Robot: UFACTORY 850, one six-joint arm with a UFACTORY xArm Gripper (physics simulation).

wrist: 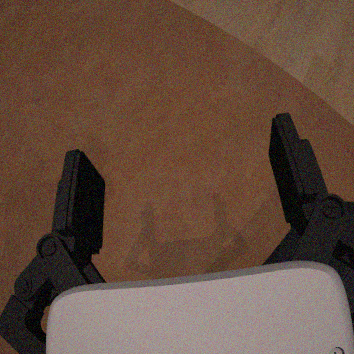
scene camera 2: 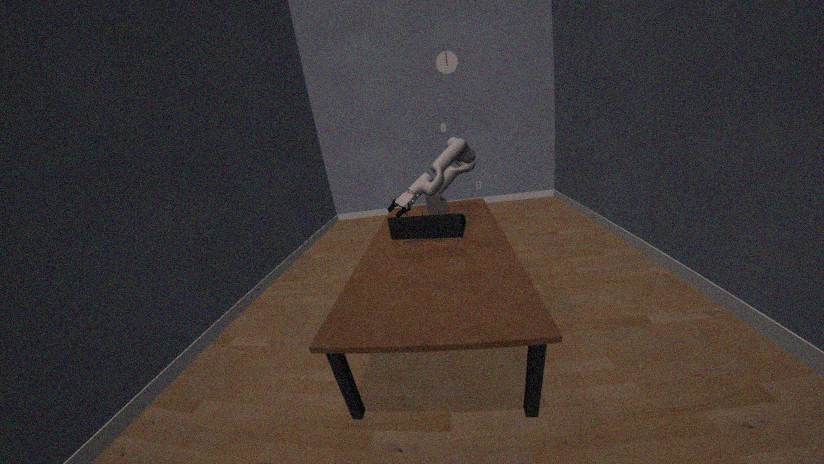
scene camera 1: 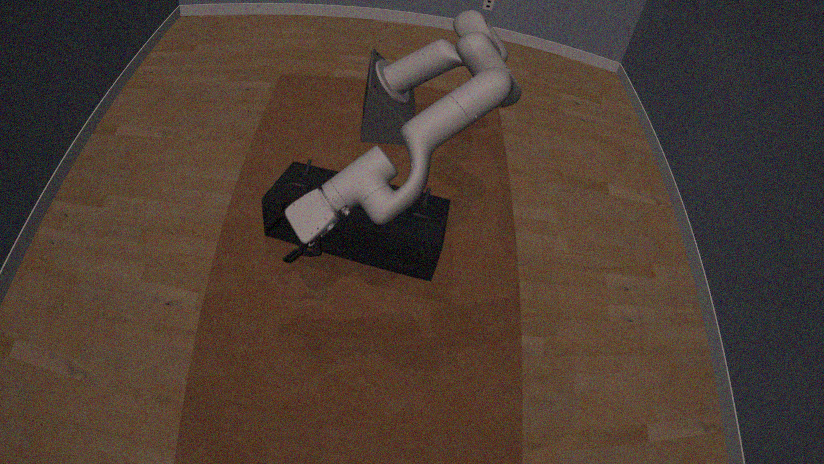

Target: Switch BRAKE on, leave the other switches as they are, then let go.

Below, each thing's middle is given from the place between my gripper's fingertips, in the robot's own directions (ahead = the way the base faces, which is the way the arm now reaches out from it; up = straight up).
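There is the black switch box (scene camera 1: 411, 244), and my hand is 170 mm above it. My hand is also 260 mm beyond the box and 210 mm to the right of it.
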